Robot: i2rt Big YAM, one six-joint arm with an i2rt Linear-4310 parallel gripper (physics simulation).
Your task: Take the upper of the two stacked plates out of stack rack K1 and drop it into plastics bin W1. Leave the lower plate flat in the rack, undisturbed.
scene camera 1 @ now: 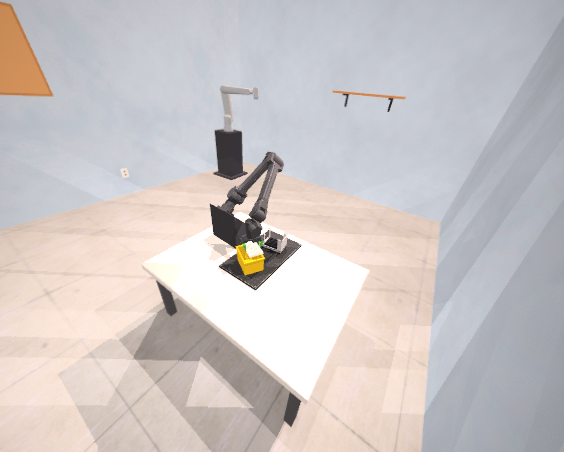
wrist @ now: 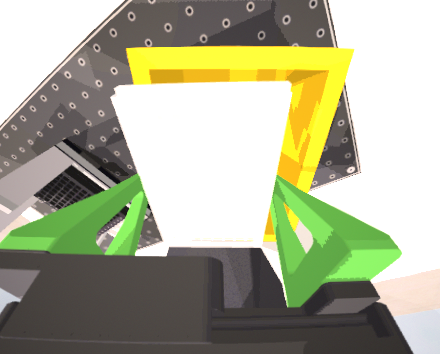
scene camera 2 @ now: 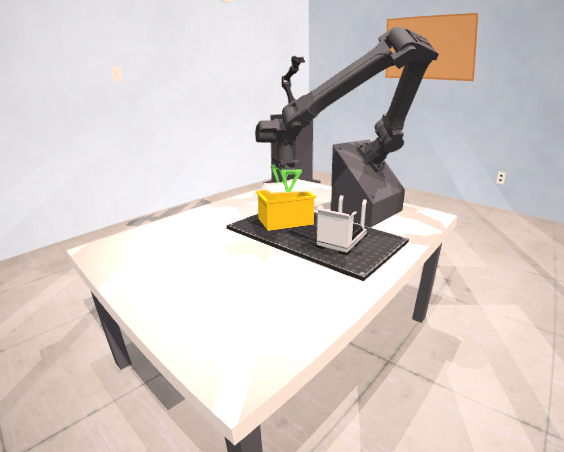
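Pixels of known places: gripper, fingertip midpoint: (scene camera 1: pixel 252 250) (wrist: pixel 209 178) (scene camera 2: pixel 284 189); arm's base, origin of the base link: (scene camera 1: pixel 225 212) (scene camera 2: pixel 370 157).
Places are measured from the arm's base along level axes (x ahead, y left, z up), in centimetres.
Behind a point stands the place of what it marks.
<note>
My gripper (scene camera 1: pixel 253 244) @[x 35.1, y -14.0, z -7.6 cm] (scene camera 2: pixel 283 187) @[x 35.1, y -14.0, z -7.6 cm] (wrist: pixel 209 178) @[x 35.1, y -14.0, z -7.6 cm] is shut on a white plate (scene camera 1: pixel 254 250) @[x 37.2, y -15.2, z -6.1 cm] (scene camera 2: pixel 272 188) @[x 41.4, y -13.8, z -5.7 cm] (wrist: pixel 205 150) @[x 37.7, y -15.7, z -6.0 cm], with a green finger at each side. The plate is at about rim height or slightly above the yellow plastics bin W1 (scene camera 1: pixel 251 266) @[x 39.3, y -20.8, z -13.5 cm] (scene camera 2: pixel 287 212) @[x 37.8, y -10.8, z -14.0 cm] (wrist: pixel 240 57) @[x 40.2, y -19.4, z -9.4 cm]. In the wrist view it covers much of the bin's opening, with the bin's inside showing at the right and top. Grey stack rack K1 (scene camera 1: pixel 283 242) @[x 43.9, y 8.1, z -11.5 cm] (scene camera 2: pixel 334 230) @[x 43.7, y 10.2, z -13.0 cm] stands beside the bin. A dark gridded surface (wrist: pixel 67 189) @[x 39.2, y 8.2, z -15.9 cm], seemingly the lower plate, lies flat in the rack, partly hidden.
Bin and rack stand on a black perforated board (scene camera 1: pixel 256 283) @[x 46.4, y -25.3, z -19.4 cm] (scene camera 2: pixel 361 273) @[x 50.2, y 22.2, z -19.3 cm] (wrist: pixel 226 23) @[x 42.7, y -19.8, z -19.4 cm] on the white table (scene camera 1: pixel 310 310) @[x 79.9, y -22.6, z -20.7 cm] (scene camera 2: pixel 200 320) @[x 86.0, y 4.1, z -20.7 cm]. The rack has upright posts. The arm's dark angular base (scene camera 1: pixel 226 226) @[x 7.1, y -6.9, z -5.7 cm] (scene camera 2: pixel 350 175) @[x 16.7, y 0.3, z -4.1 cm] stands behind the rack in scene view 2.
</note>
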